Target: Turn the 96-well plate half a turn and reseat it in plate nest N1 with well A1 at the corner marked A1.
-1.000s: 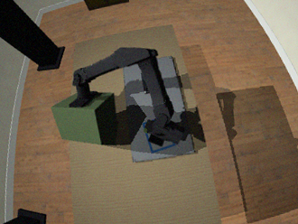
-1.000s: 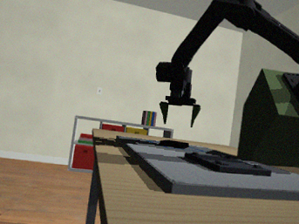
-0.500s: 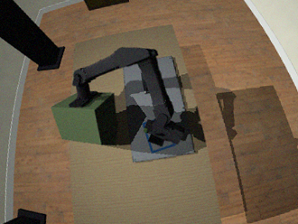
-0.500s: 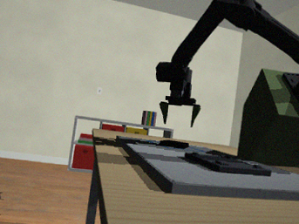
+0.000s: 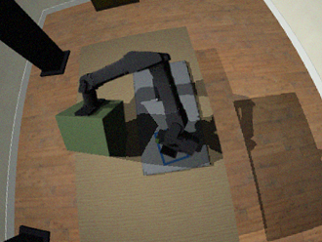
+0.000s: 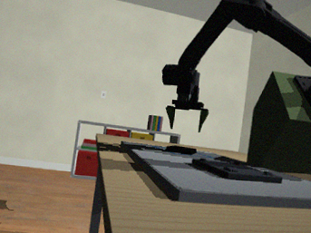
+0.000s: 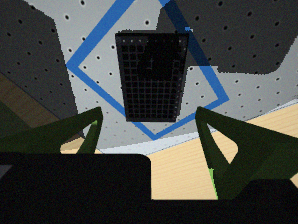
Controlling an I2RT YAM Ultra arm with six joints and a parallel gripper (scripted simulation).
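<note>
My hand is 70 mm above the black 96-well plate. Round my hand: plate nest N1: 40 mm behind, 360 mm to the left, 80 mm below.
</note>
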